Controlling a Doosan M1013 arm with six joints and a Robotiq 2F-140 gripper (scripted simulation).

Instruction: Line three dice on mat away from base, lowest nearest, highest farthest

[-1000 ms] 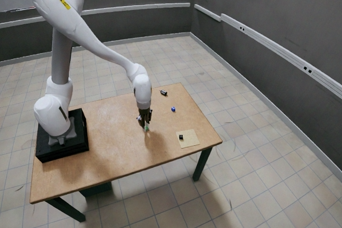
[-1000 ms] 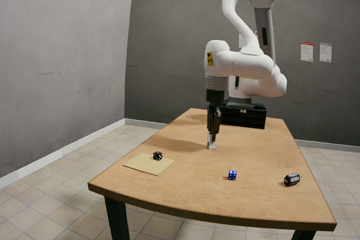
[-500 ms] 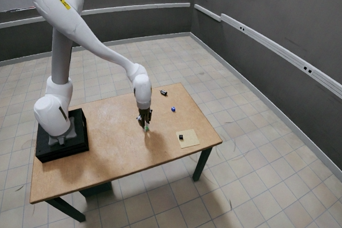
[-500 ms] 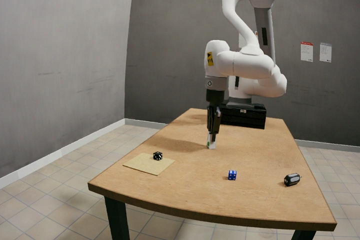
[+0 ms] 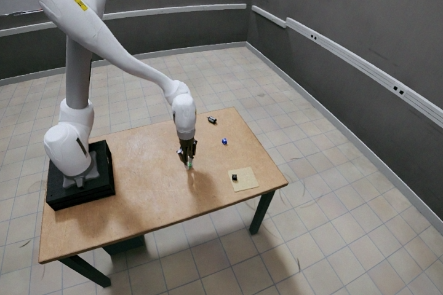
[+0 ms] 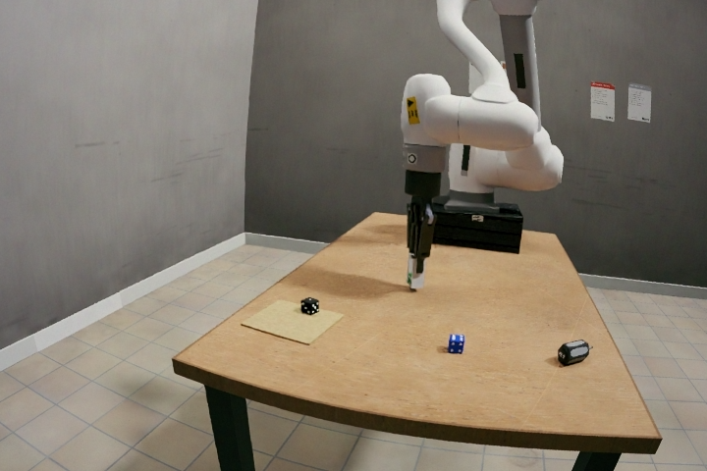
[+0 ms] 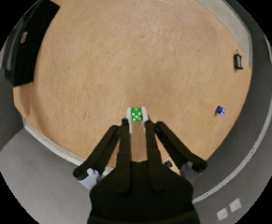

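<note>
Now: hand 240 mm short of the tan mat, 190 mm to the left of it and 40 mm above it. Also, from my hand: green die (20 mm below); blue die (280 mm ahead, 100 mm to the left, 30 mm below); black die (200 mm ahead, 170 mm to the right, 30 mm below).
</note>
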